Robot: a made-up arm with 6 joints. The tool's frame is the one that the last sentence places.
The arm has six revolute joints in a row. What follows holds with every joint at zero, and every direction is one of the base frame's. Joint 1 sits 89.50 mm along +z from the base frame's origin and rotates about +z. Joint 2 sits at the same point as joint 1 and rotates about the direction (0.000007, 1, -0.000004). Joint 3 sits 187.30 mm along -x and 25.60 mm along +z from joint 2 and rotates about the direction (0.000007, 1, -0.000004). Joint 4 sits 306.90 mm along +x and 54.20 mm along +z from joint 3 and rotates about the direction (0.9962, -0.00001, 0.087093). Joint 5 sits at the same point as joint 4 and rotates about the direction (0.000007, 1, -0.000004). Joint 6 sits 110.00 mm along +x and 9.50 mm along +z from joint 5 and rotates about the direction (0.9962, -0.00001, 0.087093). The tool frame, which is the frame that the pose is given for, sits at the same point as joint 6; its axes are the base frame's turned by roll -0.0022, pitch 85.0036 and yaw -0.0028 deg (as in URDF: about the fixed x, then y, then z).
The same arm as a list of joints. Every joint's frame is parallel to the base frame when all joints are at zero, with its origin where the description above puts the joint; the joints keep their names.
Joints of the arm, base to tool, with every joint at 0 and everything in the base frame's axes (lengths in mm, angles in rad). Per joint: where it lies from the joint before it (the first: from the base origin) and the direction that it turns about. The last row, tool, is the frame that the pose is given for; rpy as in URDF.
joint 1: origin 0 0 89.5 axis +z
joint 2: origin 0 0 0 axis +y
joint 3: origin -187.3 0 25.6 axis +y
joint 4: origin 306.9 0 54.2 axis 0.9962 0 0.0871
joint 5: origin 0 0 0 axis +y
joint 6: origin 110 0 9.5 axis 0.9962 0 0.0871
tool: origin 0 0 0 rpy 0 1.4836 0

